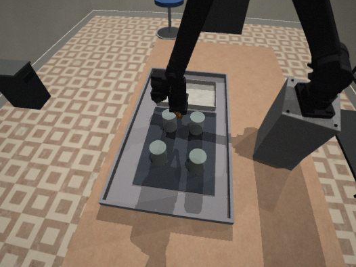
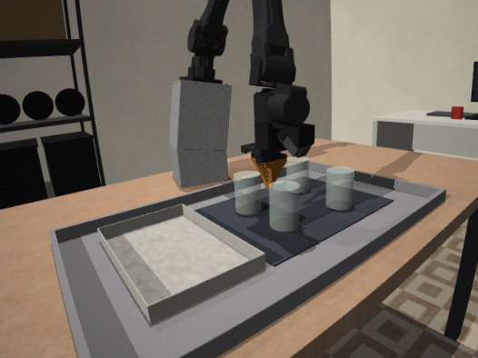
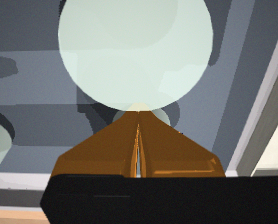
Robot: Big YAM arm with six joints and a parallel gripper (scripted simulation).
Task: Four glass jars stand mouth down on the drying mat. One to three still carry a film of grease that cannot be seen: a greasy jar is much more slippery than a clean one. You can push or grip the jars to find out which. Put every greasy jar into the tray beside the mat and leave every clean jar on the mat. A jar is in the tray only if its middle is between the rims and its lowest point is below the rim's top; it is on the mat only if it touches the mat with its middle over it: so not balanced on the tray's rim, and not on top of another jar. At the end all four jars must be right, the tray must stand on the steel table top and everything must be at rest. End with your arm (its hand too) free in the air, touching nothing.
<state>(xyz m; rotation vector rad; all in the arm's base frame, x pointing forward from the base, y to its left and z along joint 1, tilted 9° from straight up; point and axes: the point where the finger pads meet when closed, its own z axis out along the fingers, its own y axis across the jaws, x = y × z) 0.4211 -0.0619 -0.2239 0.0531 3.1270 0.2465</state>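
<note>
My gripper is now 80 mm above the rimmed steel table top and 20 mm to the left of it. Round my hand: pale tray: 230 mm to the right, 70 mm below, 20 mm behind; then dark drying mat: 90 mm to the left, 80 mm below, 10 mm behind.
</note>
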